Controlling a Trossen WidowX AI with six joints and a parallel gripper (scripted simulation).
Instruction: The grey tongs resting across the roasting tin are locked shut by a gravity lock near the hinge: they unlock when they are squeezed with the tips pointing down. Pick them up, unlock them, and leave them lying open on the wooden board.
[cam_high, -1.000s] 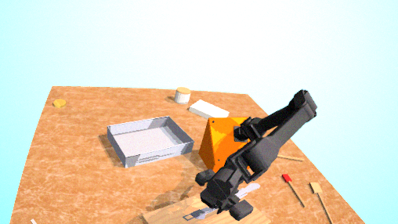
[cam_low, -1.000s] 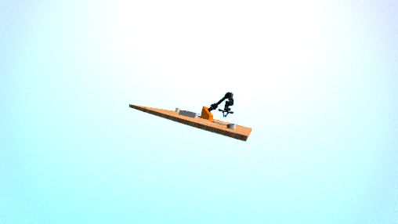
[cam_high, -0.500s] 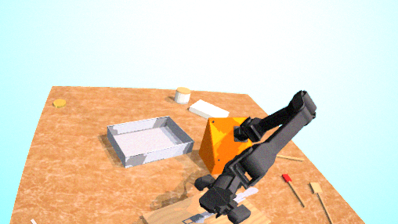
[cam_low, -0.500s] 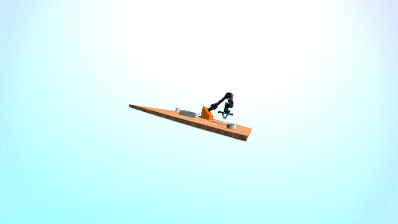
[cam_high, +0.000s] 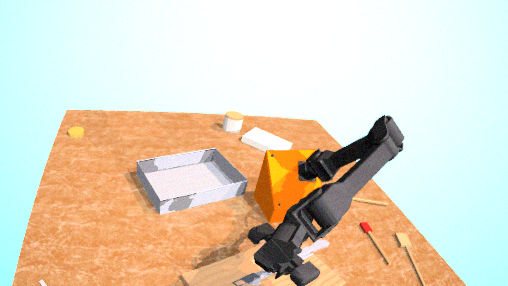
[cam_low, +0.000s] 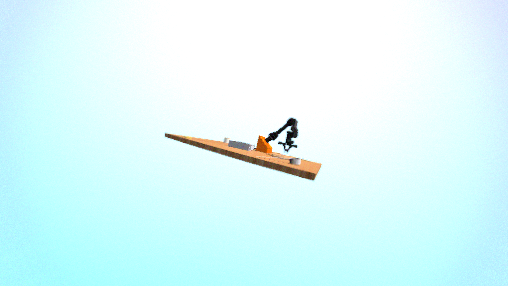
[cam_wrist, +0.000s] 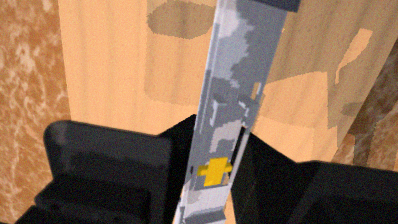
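Now: the yellow lock piece 40 mm above my gripper tip and 10 mm to the right of it. The rest, counted from my gripper tip: grey roasting tin: 420 mm to the right, 130 mm ahead, 20 mm below; white block: 700 mm to the right, 230 mm behind, 30 mm below; wooden board: 40 mm below.
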